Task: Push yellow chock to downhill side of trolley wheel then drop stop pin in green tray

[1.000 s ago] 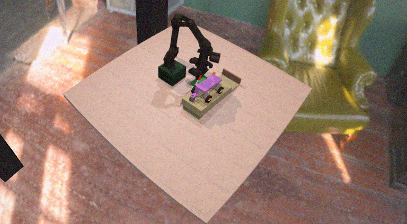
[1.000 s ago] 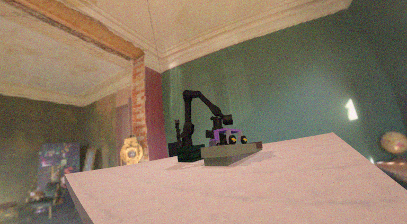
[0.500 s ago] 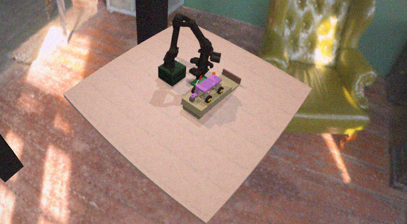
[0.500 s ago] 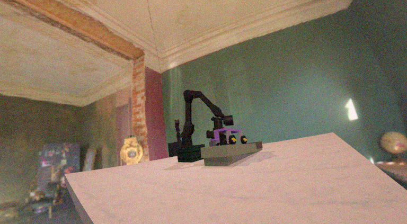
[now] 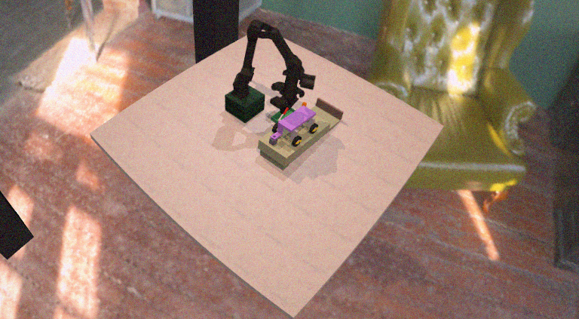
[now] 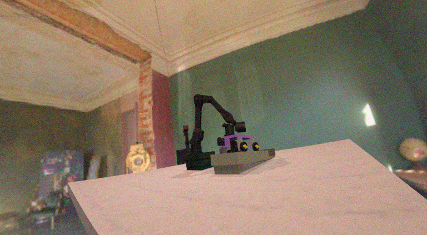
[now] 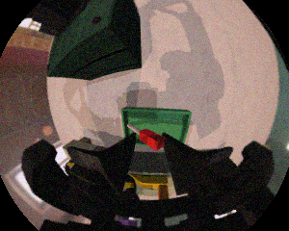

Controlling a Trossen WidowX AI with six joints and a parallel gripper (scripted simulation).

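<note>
My gripper tip is 10 mm to the right of the green tray and 50 mm above it. From my gripper tip the other things lie so: red-headed stop pin 10 mm to the right, 10 mm below; ramp 130 mm ahead, 100 mm to the right, 10 mm above; yellow chock 80 mm ahead, 40 mm above.
</note>
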